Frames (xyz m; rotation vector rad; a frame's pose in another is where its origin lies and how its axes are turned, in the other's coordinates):
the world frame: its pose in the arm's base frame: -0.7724 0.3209 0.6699 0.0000 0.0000 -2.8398
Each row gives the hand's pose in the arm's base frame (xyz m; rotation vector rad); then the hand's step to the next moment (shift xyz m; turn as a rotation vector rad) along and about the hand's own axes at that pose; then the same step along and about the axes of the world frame.
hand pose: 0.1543 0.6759 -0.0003 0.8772 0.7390 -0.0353
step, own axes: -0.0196 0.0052 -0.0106 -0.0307 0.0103 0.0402
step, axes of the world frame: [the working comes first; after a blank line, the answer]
step, axes of the arm's base frame: -0.0192 0.0058 0.0110 0.0031 -0.0298 0.0420

0.0166 -0.0112 0.0110 0.0059 0.0294 0.0420
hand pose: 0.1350 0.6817 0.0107 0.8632 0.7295 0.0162
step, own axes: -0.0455 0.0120 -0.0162 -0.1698 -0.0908 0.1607
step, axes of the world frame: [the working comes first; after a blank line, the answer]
step, axes of the arm's base frame: -0.0409 0.0056 0.0277 -0.0589 -0.2208 0.1034

0.0374 -0.0176 0.0277 0.1218 0.1933 0.1034
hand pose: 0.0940 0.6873 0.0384 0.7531 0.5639 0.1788
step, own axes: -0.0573 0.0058 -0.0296 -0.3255 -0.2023 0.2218
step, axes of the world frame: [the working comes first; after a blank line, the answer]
step, axes of the arm's base frame: -0.0639 0.0018 0.0106 -0.1610 -0.3922 0.1278

0.0604 -0.0207 0.0106 0.2703 0.3266 0.1278
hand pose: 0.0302 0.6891 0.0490 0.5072 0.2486 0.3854
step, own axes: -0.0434 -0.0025 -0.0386 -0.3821 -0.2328 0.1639
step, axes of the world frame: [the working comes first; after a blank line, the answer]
step, axes of the arm's base frame: -0.0508 -0.0038 -0.0281 -0.2216 -0.4158 0.0708

0.0496 -0.0115 -0.0281 0.3352 0.3312 0.0708
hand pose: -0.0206 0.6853 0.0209 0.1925 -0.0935 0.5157
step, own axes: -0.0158 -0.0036 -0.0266 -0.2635 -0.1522 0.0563
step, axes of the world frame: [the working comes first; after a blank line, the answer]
step, axes of the arm's base frame: -0.0108 -0.0052 -0.0287 -0.1547 -0.2680 -0.0053

0.0119 0.0017 -0.0287 0.2274 0.2099 -0.0053
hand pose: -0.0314 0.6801 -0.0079 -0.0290 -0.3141 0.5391
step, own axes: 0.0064 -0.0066 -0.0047 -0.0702 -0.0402 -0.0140
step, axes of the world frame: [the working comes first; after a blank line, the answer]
step, axes of the arm's base frame: 0.0099 -0.0022 -0.0019 -0.0326 -0.0695 -0.0291

-0.0088 0.0050 -0.0019 0.0518 0.0567 -0.0291
